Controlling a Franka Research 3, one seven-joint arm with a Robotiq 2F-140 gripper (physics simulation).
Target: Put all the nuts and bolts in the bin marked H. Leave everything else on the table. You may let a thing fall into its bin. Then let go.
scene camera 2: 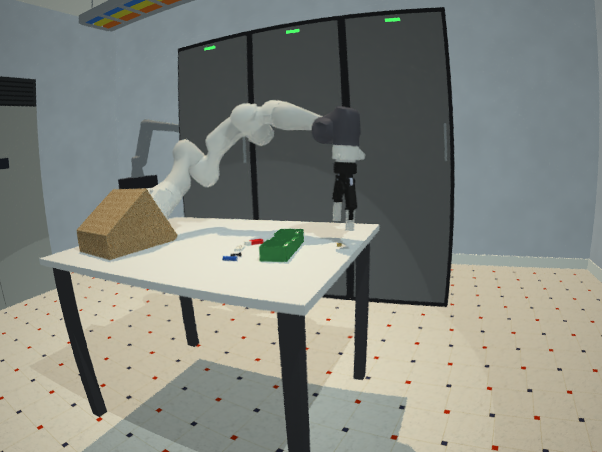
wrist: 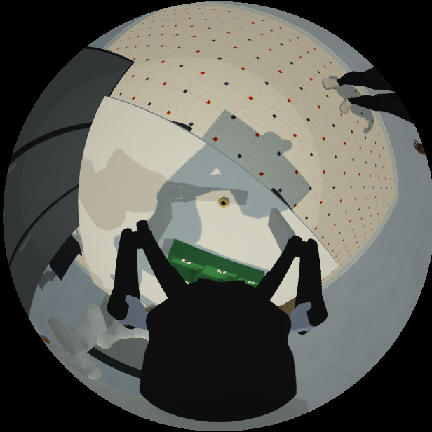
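A brass nut point(scene camera 2: 340, 245) point(wrist: 223, 202) lies on the white table point(scene camera 2: 200, 270) point(wrist: 115, 130), on the far side of the green three-part bin point(scene camera 2: 281, 248) point(wrist: 235, 261) from the small items. The bin's labels read P, H and S in the wrist view, with H in the middle; the compartments' insides are mostly hidden. A small black bolt point(scene camera 2: 236, 255) lies on the table beside a blue piece, left of the bin in the scene view. My gripper point(scene camera 2: 344, 220) point(wrist: 220, 212) is open and empty, above the nut, its fingers on either side of it in the wrist view.
A blue piece point(scene camera 2: 230, 258), a whitish piece point(scene camera 2: 239, 248) and a red item point(scene camera 2: 256, 241) lie left of the bin. A brown wedge-shaped block point(scene camera 2: 125, 225) stands near the arm's base. A person's legs point(wrist: 367, 90) show beyond the table.
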